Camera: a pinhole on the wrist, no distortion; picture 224 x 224 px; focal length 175.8 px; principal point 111.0 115.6 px. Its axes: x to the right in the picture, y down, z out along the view. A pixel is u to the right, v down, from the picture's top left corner.
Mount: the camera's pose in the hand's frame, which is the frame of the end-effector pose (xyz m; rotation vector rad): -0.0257 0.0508 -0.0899 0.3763 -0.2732 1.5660
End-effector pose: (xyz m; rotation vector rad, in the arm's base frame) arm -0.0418 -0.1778 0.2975 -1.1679 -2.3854 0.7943
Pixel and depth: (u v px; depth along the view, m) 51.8 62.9 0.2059
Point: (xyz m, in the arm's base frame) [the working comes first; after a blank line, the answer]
In the camera's frame: -0.0693 -0.0617 0.2059

-0.1633 -0.2054 0.3082
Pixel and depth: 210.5 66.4 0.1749
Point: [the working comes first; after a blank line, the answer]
In the camera's frame: 0.0990 -0.0489 0.1749

-0.0765 -0.1484 0.1716
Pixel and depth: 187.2 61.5 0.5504
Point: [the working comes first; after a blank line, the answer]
In the camera's frame: 0.2386 -0.1694 0.5504

-0.3861 -0.1684 -0.1090
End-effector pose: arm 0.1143 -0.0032 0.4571 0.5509 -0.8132 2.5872
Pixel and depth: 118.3 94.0 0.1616
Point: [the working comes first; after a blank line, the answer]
In the camera's frame: 0.0067 -0.0199 0.1616

0.1282 -0.0324 0.5076
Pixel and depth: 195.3 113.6 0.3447
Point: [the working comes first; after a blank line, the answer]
In the camera's frame: 0.1653 -0.0039 0.3447

0.1580 -0.2279 0.6483
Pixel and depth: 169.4 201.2 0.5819
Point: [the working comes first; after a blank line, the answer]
In the camera's frame: 0.1933 0.2833 0.5819

0.4868 -0.3775 0.7435
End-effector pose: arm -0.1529 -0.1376 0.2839 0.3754 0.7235 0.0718
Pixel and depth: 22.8 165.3 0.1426
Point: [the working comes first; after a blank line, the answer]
In the camera's frame: -0.0715 0.0403 0.1426

-0.1902 -0.2208 0.3026
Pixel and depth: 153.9 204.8 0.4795
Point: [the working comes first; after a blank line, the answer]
In the camera's frame: 0.1170 0.2433 0.4795

-0.0634 -0.3494 0.6996
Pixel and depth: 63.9 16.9 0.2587
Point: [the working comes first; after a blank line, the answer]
In the camera's frame: -0.0693 -0.1452 0.2587

0.0153 -0.2491 0.2325
